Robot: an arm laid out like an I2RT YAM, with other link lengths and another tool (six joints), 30 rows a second.
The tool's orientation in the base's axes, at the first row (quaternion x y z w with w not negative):
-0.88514 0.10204 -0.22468 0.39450
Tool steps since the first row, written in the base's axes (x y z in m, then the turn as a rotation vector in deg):
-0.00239 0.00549 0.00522 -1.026 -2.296 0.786
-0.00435 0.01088 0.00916 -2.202 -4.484 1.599
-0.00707 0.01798 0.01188 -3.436 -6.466 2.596
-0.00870 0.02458 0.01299 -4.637 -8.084 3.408
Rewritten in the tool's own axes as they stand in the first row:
-0.00241 -0.00754 -0.00063 0.170 0.952 -2.451
-0.00481 -0.01407 -0.00036 0.178 1.812 -4.919
-0.00888 -0.02083 0.00137 0.120 2.398 -7.388
-0.01232 -0.02606 0.00424 -0.098 2.879 -9.496

